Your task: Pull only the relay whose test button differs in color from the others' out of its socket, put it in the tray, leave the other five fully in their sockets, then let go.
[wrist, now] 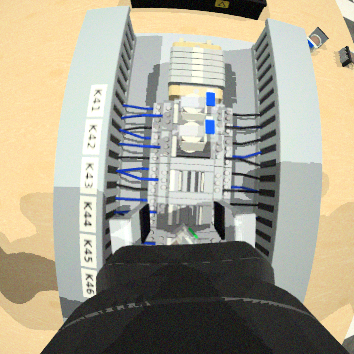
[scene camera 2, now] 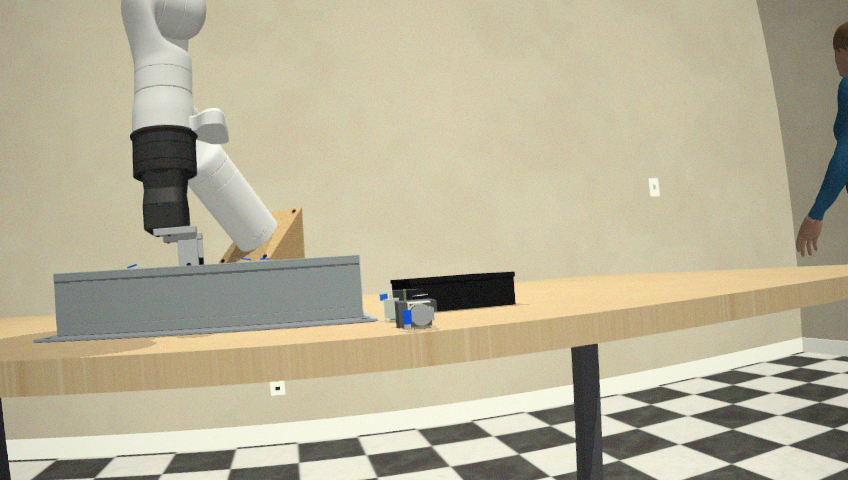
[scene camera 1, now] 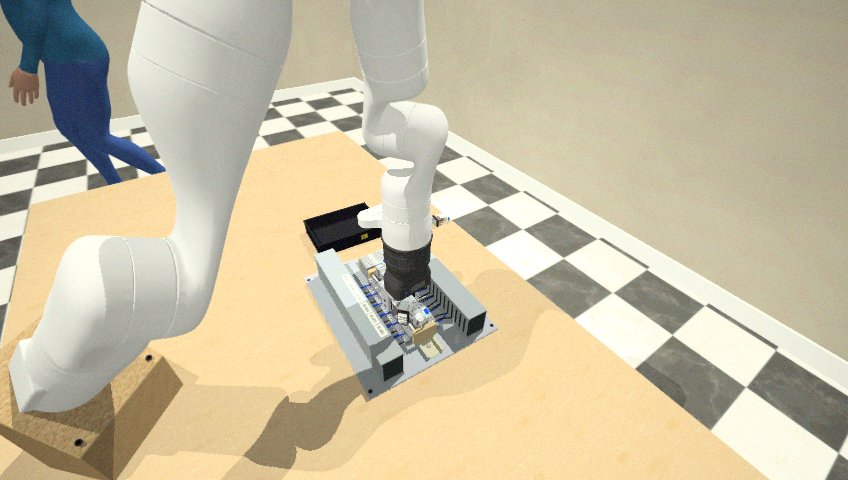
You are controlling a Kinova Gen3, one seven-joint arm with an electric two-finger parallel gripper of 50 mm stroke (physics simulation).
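Places are measured from the arm's base along level axes (x down, y right, z back), in centimetres.
Pixels of known places: gripper, between the fingertips: (wrist: 181, 215) (scene camera 1: 400, 300); arm's base, origin of its link: (scene camera 2: 257, 234) (scene camera 1: 63, 374).
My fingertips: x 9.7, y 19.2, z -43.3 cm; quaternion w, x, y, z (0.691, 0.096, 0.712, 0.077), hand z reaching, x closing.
For each thing: its top centre in the pictures, then the offset to it from my fingertips.
- relay with a green test button, centre of its top: (wrist: 172, 257) (scene camera 1: 405, 305) dx -1.7, dy +2.5, dz +1.5 cm
- blue-button relay, centre of its top: (scene camera 2: 138, 264) (scene camera 1: 420, 310) dx -2.9, dy +6.1, dz +1.5 cm
- black tray, centre of its top: (scene camera 2: 446, 276) (scene camera 1: 343, 222) dx +0.8, dy -27.3, dz -10.6 cm
My gripper (scene camera 1: 399, 305) (wrist: 181, 215) is open and empty, low over the socket row. A relay with a green test button (scene camera 1: 403, 317) (wrist: 192, 233) lies tilted on the sockets close below the fingers, mostly hidden by the gripper body in the wrist view. Two blue-button relays (wrist: 192, 101) (wrist: 192, 134) stand at the K41 and K42 end. Another blue-button relay (scene camera 1: 421, 315) stands at the near end of the row. Two sockets between hold no relay. Two loose relays (scene camera 2: 421, 314) (wrist: 318, 38) (wrist: 346, 56) lie on the table. The black tray (scene camera 1: 342, 243) (scene camera 2: 476, 291) shows no relay inside.
Grey wiring ducts (scene camera 1: 351, 297) (wrist: 82, 165) (wrist: 299, 140) flank the row on both sides and rise above the sockets. Blue and black wires run from the ducts to the sockets. A stack of terminal blocks (wrist: 197, 65) stands at the tray end. A person (scene camera 1: 77, 89) is behind the table.
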